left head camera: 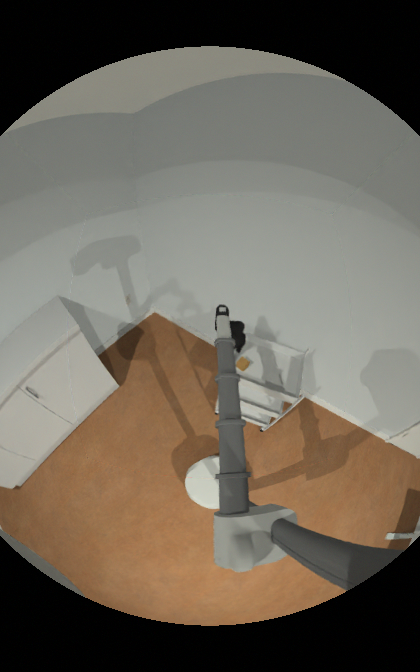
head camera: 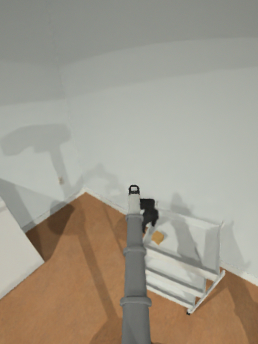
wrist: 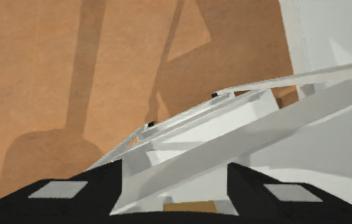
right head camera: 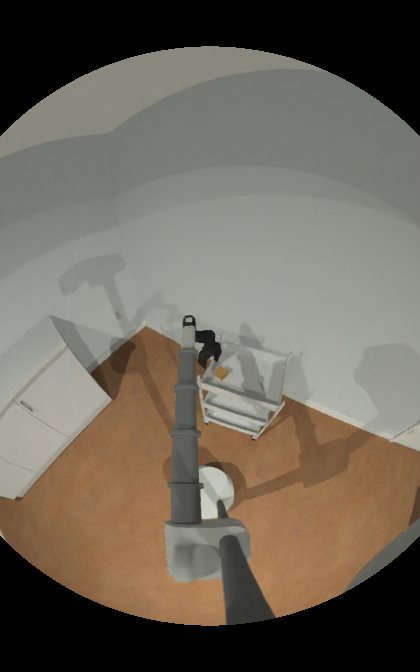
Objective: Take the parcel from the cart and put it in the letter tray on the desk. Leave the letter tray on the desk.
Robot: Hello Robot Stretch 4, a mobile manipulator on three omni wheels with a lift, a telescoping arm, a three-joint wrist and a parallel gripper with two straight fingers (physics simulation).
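Places are measured from the robot's base along level axes (x ahead, y left, z up), in millimetres.
Where they show: gripper, fingertip midpoint: [head camera: 148, 229] [wrist: 174, 176].
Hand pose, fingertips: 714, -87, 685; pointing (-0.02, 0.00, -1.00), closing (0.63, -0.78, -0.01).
After its pixels a point has its place, as x, y, z.
The parcel [head camera: 158, 237] @[653, -146, 685] [left head camera: 243, 363] [right head camera: 221, 373] [wrist: 190, 206] @[690, -127, 644] is a small orange-yellow block on the top shelf of the cart, near its left end. The white cart [head camera: 182, 261] @[524, -272, 634] [left head camera: 270, 390] [right head camera: 240, 394] [wrist: 225, 145] @[757, -106, 669] has several levels and stands by the wall. My black gripper [right head camera: 210, 361] [wrist: 174, 176] @[714, -87, 685] is open and empty over the left end of the cart. In the wrist view part of the parcel shows at the bottom edge, between the wide-set fingers. The arm hides part of the cart in the left head view. The letter tray and the desk cannot be made out.
A white cabinet [head camera: 15, 250] @[685, 951, 416] [left head camera: 60, 400] [right head camera: 55, 410] stands at the left. A round white top [left head camera: 202, 482] [right head camera: 220, 492] is beside and partly under the arm. The wall runs close behind the cart. Another white piece [left head camera: 400, 536] shows at the far right.
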